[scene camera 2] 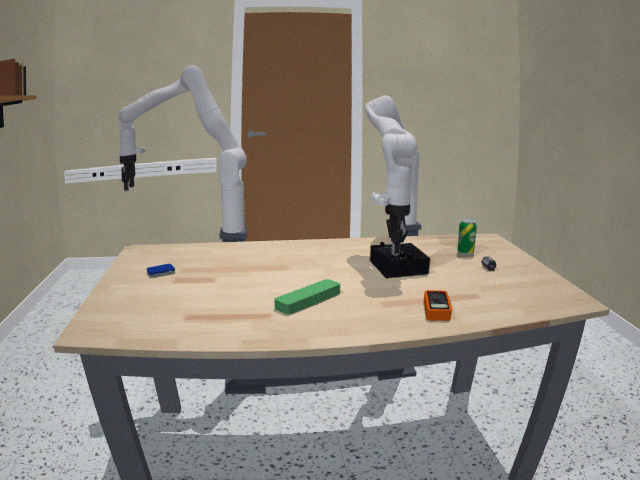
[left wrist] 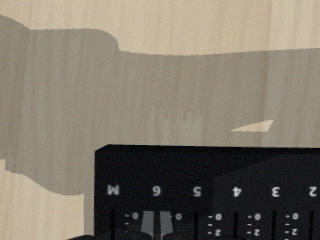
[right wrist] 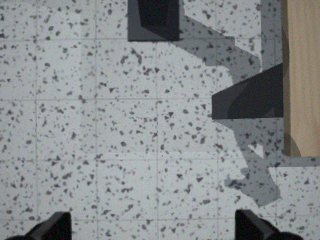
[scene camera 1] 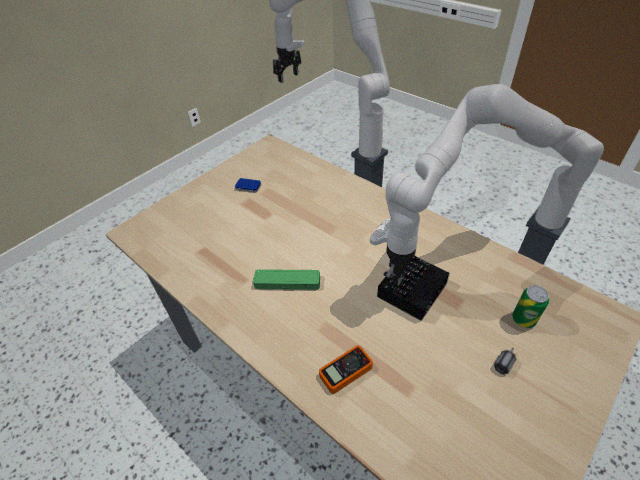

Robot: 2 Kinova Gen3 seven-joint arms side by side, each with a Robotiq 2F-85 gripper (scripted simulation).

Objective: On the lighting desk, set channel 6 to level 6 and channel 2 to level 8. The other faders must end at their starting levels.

Labels:
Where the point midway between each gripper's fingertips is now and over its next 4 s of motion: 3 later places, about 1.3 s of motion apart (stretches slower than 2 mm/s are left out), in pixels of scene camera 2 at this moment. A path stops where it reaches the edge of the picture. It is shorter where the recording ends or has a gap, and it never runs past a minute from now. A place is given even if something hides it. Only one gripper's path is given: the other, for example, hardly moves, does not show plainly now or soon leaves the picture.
The left gripper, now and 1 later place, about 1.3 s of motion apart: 395,254; 397,218

